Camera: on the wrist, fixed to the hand. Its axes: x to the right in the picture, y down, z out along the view.
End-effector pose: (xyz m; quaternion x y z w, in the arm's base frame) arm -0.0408 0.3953 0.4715 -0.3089 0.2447 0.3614 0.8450
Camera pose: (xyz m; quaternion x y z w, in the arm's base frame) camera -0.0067 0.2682 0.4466 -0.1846 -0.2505 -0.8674 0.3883
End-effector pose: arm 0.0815 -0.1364 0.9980 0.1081 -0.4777 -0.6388 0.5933
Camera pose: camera 0.1005 -0.1798 0.8728 -0.5456 -0.0646 0.5535 0.6259
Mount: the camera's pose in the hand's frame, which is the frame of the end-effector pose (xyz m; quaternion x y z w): -0.0215 -0.0870 -0.0995 0.0857 0.0280 -0.9959 0.0104
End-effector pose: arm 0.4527 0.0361 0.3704 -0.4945 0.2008 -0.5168 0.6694
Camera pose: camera 0.3239 0.0120 0.3980 0.1333 0.5159 0.7031 0.4709
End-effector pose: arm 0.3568 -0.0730 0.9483 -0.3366 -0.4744 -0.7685 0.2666
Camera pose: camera 0.2806 -0.1260 0.8517 -0.5133 0.3985 0.2423 0.7204
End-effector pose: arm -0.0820 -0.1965 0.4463 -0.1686 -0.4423 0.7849 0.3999
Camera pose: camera 0.0346 -0.1324 0.4616 0.4510 -0.0940 -0.3569 0.8126
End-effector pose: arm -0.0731 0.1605 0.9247 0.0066 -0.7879 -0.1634 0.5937
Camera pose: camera 0.0106 0.0577 0.9056 -0.8402 -0.0010 0.5252 0.1351
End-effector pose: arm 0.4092 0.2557 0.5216 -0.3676 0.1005 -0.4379 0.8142
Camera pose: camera 0.2924 0.1917 0.5073 0.0219 0.3798 0.8343 0.3990
